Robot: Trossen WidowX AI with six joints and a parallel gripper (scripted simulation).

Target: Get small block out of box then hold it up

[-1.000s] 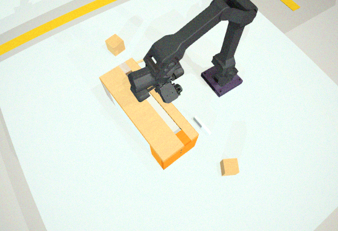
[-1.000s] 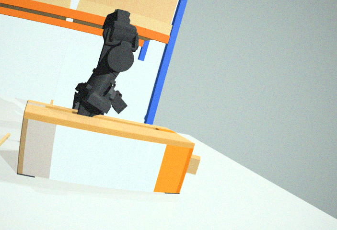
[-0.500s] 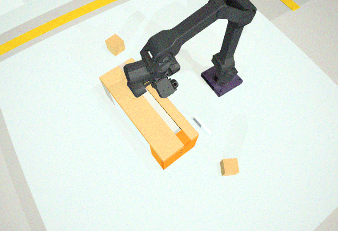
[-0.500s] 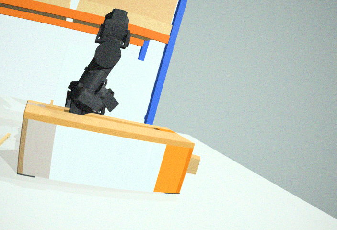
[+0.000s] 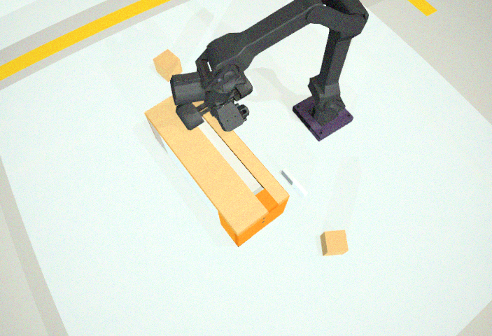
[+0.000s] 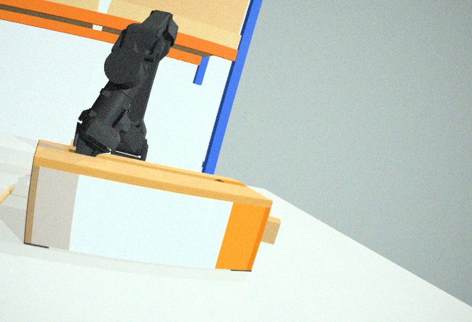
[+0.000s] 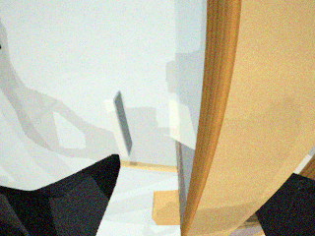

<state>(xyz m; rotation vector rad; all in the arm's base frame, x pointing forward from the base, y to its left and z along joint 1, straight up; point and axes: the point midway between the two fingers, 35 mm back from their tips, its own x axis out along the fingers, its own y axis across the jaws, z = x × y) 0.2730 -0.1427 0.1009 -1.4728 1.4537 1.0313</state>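
The green block lies 6 cm ahead of my gripper tip and 2 cm to the right of it. From my gripper tip the other things lie so: long wooden box: 3 cm ahead, 12 cm to the left, 3 cm below; tan cube: 25 cm to the right, 6 cm below; thin wooden stick: 13 cm to the right, 9 cm below.
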